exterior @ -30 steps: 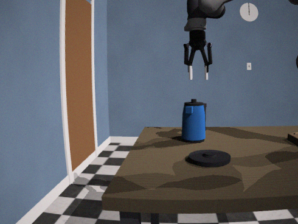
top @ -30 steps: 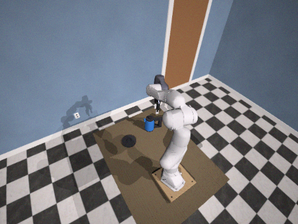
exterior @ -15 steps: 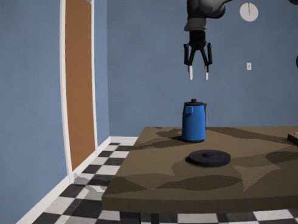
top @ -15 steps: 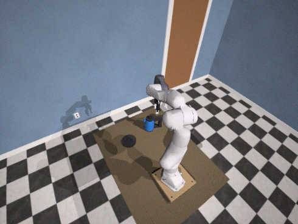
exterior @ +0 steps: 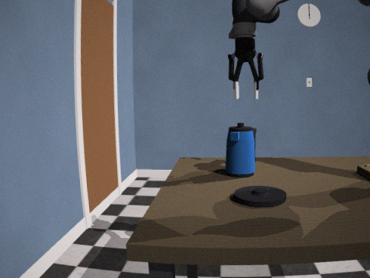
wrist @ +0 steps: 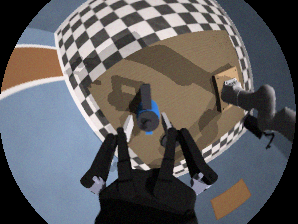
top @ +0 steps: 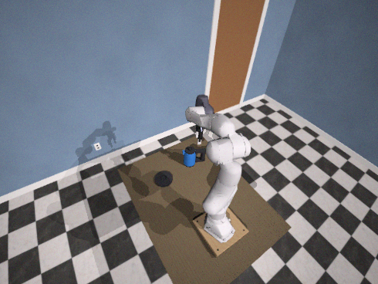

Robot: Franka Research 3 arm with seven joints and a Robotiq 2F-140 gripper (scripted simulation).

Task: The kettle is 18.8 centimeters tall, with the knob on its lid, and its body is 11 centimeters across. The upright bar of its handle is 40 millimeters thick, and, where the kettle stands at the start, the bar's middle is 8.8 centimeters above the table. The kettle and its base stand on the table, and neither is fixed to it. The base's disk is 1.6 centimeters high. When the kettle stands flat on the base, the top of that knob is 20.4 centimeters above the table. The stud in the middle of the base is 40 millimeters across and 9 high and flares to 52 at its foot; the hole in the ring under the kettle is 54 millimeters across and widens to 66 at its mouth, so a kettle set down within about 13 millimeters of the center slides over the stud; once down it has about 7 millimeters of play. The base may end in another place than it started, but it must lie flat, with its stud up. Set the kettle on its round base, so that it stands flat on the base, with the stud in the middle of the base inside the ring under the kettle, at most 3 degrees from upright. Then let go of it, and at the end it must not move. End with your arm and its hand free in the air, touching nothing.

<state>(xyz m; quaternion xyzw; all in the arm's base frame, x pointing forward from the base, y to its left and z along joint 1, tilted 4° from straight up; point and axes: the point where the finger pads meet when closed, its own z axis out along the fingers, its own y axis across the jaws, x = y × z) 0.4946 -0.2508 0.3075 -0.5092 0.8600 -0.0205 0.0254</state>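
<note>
Right now the blue kettle is 21 cm below my hand, 2 cm to the left of it and 1 cm ahead of it. The rest, counted from my hand: round black base: 34 cm to the left, 29 cm below, 1 cm ahead.
</note>
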